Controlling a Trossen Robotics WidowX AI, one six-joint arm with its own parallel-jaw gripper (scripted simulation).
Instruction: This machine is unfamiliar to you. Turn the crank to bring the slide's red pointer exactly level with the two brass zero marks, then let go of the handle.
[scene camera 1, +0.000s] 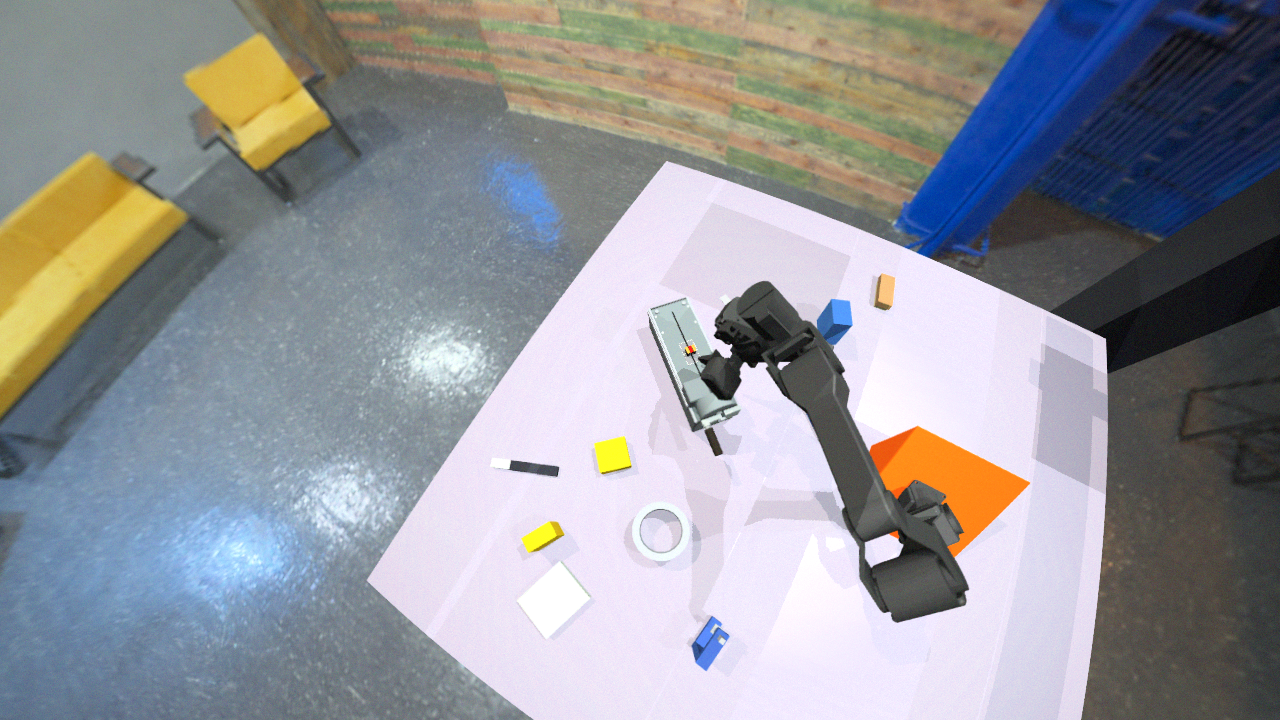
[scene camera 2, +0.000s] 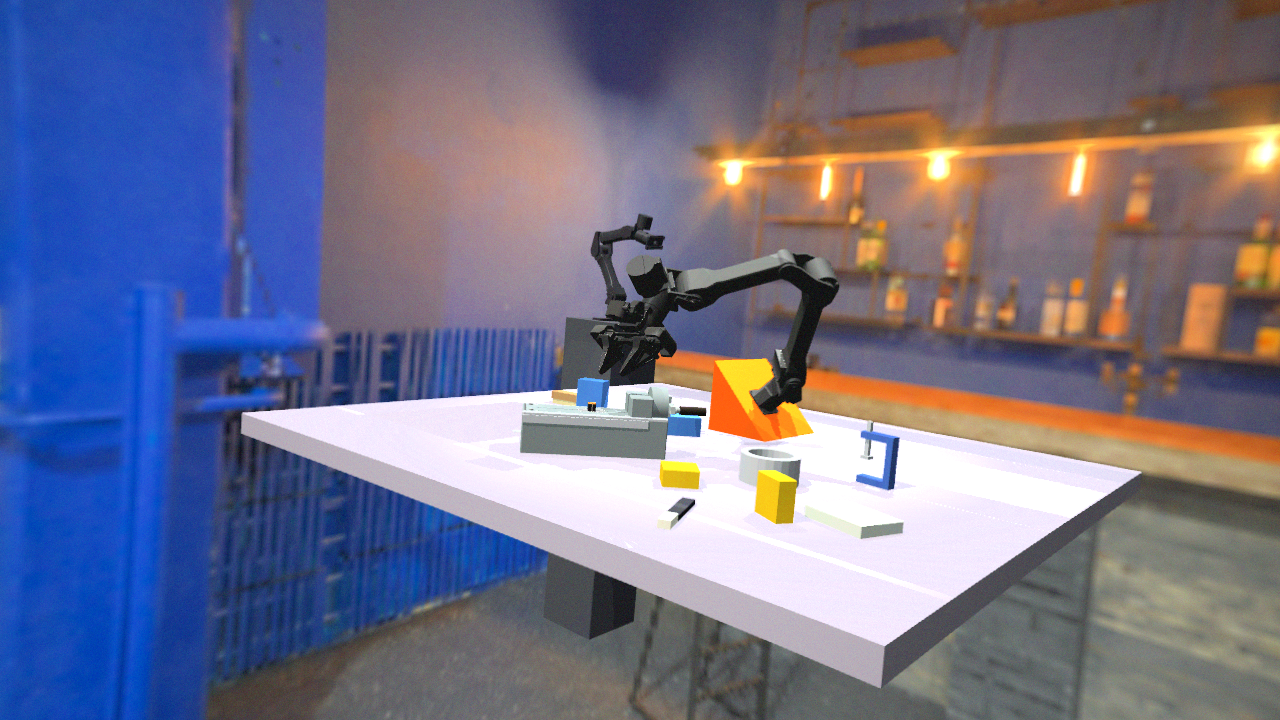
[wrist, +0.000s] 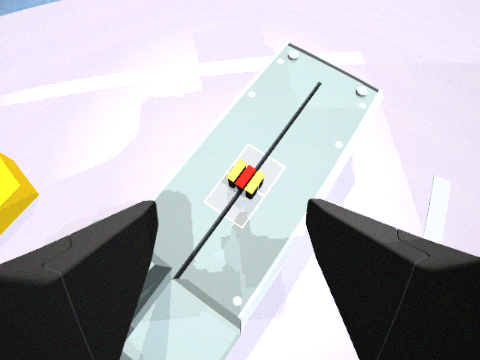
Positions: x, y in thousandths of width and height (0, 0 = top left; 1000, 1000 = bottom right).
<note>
The gripper (scene camera 2: 477, 520) is open and holds nothing. Further things: a blue clamp (scene camera 2: 697, 615), a white tray (scene camera 1: 433, 831), a marker (scene camera 1: 417, 651), a blue cube (scene camera 1: 654, 444), a yellow block (scene camera 1: 479, 631), a metal strip (wrist: 911, 582), a yellow block (scene camera 2: 607, 685) and a machine (scene camera 2: 500, 598).
The blue clamp shows as well in scene camera 1 (scene camera 1: 557, 887). The white tray shows as well in scene camera 2 (scene camera 2: 661, 717). The gripper shows as well in scene camera 1 (scene camera 1: 553, 483) and in the wrist view (wrist: 486, 588). The wrist view does not show the blue clamp: it is out of frame. The wrist view misses the white tray: it is out of frame.
</note>
